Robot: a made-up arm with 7 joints. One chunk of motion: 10 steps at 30 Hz.
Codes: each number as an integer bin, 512 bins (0 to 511) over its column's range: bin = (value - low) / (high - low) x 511, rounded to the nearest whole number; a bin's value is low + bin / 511 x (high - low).
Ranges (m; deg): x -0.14..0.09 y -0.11..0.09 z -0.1..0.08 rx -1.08..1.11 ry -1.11..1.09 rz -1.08..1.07
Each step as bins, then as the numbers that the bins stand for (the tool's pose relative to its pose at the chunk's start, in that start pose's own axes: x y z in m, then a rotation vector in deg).
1 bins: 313 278 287 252 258 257
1 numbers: 0.0009 -0.0012 0.0011 0.00 0.00 0.00
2 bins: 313 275 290 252 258 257
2 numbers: 0.0009 -0.0024 0.0022 0.00 0.00 0.00
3 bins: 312 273 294 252 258 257
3 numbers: 0.0004 -0.0032 0.0036 0.00 0.00 0.00
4 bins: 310 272 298 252 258 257
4 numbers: -0.0005 -0.0035 0.0050 0.00 0.00 0.00
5 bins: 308 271 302 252 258 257
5 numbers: -0.0014 -0.0039 0.0064 0.00 0.00 0.00
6 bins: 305 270 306 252 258 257
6 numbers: -0.0027 -0.0043 0.0078 0.00 0.00 0.00
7 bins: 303 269 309 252 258 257
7 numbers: -0.0036 -0.0047 0.0088 0.00 0.00 0.00
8 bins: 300 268 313 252 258 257
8 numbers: -0.0050 -0.0051 0.0103 0.00 0.00 0.00
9 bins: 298 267 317 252 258 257
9 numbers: -0.0059 -0.0055 0.0117 0.00 0.00 0.00
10 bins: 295 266 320 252 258 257
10 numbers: -0.0072 -0.0059 0.0127 0.00 0.00 0.00
